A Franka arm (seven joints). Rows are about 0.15 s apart.
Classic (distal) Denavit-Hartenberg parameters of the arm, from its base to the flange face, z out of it. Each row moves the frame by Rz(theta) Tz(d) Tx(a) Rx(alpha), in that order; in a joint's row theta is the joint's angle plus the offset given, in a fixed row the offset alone. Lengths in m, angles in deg.
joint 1: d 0.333; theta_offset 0; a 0; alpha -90
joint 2: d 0; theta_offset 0; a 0; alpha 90
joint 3: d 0.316; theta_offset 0; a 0.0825; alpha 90
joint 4: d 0; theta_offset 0; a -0.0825; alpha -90
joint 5: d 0.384; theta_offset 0; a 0; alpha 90
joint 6: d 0; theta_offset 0; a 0.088; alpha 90
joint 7: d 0.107; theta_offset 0; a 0; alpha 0
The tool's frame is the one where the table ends.
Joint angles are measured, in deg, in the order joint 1, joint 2, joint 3, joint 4, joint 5, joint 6, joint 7. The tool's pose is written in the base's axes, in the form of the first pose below.
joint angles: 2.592 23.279 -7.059 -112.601 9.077 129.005 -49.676
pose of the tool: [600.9, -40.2, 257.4, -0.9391, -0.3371, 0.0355, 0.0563]
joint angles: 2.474 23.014 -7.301 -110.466 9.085 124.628 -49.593
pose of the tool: [604.4, -42.1, 269.9, -0.9382, -0.3359, 0.0495, 0.0665]
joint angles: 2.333 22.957 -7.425 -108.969 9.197 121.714 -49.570
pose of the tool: [606.7, -43.5, 277.7, -0.9376, -0.3347, 0.0588, 0.0740]
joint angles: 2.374 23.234 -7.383 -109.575 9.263 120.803 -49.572
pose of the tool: [601.2, -42.1, 269.4, -0.9362, -0.3342, 0.0725, 0.0813]
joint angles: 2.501 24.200 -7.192 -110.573 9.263 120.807 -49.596
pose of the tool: [594.5, -38.8, 252.4, -0.9339, -0.3351, 0.0883, 0.0878]
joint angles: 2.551 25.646 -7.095 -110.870 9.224 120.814 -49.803
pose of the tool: [590.6, -37.5, 235.4, -0.9315, -0.3366, 0.1025, 0.0927]
